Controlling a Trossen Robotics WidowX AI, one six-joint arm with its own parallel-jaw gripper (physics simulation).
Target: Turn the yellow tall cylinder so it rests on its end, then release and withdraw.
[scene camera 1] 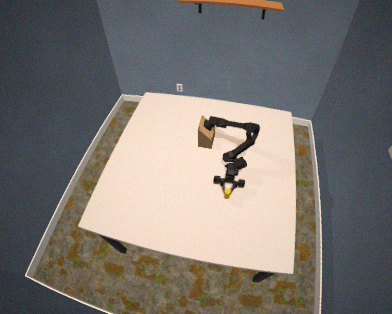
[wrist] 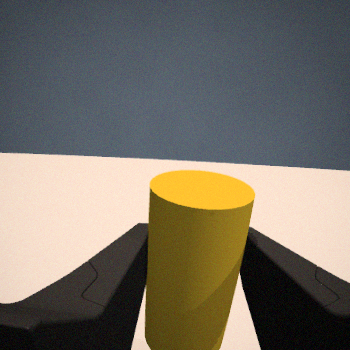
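Note:
The yellow tall cylinder (scene camera 1: 227, 193) (wrist: 196, 250) is between the two black fingers. In the wrist view its flat round end faces up and its long side runs down out of the frame, nearly upright in that view. My gripper (scene camera 1: 227, 192) (wrist: 193, 236) is shut on the cylinder, with one finger at each side of it. In the scene view the cylinder is at the tip of the gripper, over the part of the table right of its middle. Its lower end is out of the wrist view, and whether it touches the table I cannot tell.
The white table (scene camera 1: 150, 175) (wrist: 60, 210) lies under the arm. A brown wedge-shaped block (scene camera 1: 205, 137) carries the arm's base near the back. The table's front edge is below the gripper in the scene view, and its right edge is to the right. An orange shelf (scene camera 1: 230, 5) hangs on the wall.

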